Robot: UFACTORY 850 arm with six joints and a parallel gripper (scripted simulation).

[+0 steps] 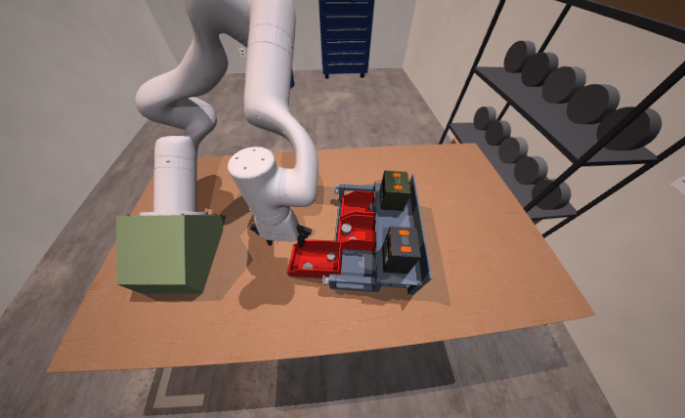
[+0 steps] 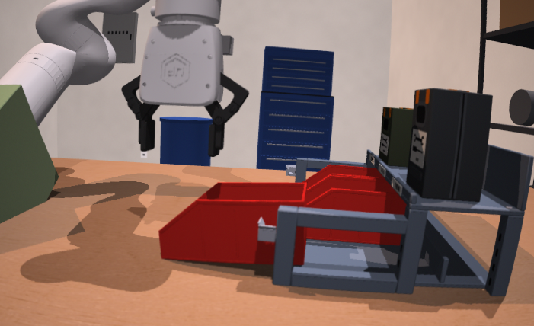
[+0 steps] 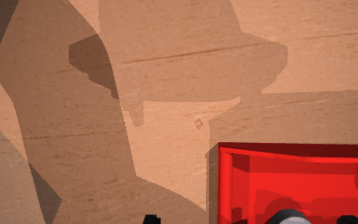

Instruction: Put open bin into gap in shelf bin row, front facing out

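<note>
The grey disc is 11 cm below my hand, 6 cm ahead of it and 4 cm to the right of it. From my hand the other things lie so: grey shelf 27 cm ahead, 9 cm to the left, 6 cm below.
</note>
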